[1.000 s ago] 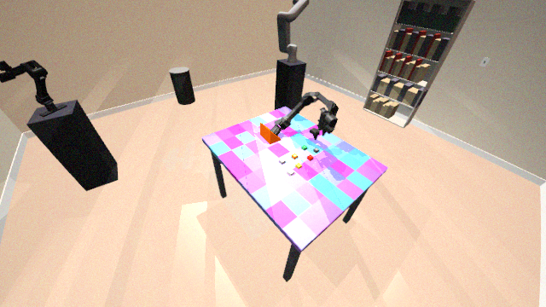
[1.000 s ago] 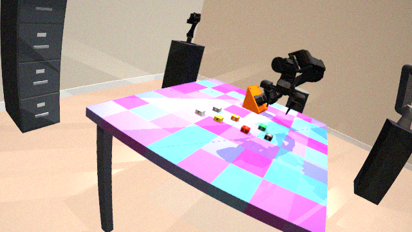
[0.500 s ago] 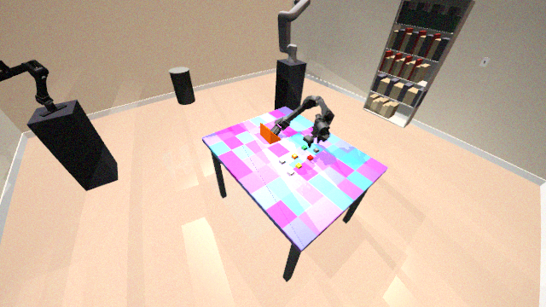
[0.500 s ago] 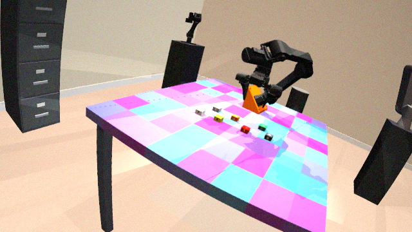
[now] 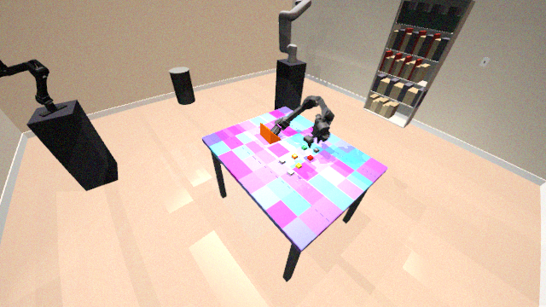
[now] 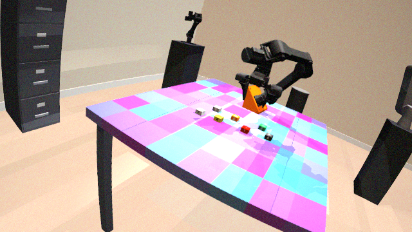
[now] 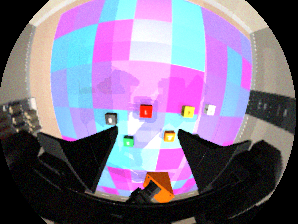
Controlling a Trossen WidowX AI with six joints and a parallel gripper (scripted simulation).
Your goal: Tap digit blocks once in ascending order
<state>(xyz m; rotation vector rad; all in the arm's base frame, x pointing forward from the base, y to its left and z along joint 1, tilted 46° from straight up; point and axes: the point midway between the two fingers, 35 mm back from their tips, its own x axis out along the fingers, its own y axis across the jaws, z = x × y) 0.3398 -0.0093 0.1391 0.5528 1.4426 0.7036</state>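
Right now my gripper tip is 120 mm above the red block and 10 mm past it. From my gripper tip the other things lie so: green block (120 mm below, 120 mm behind, 40 mm to the left); dark grey block (120 mm below, 100 mm to the left, 50 mm behind); orange block (120 mm below, 90 mm to the right, 80 mm behind).
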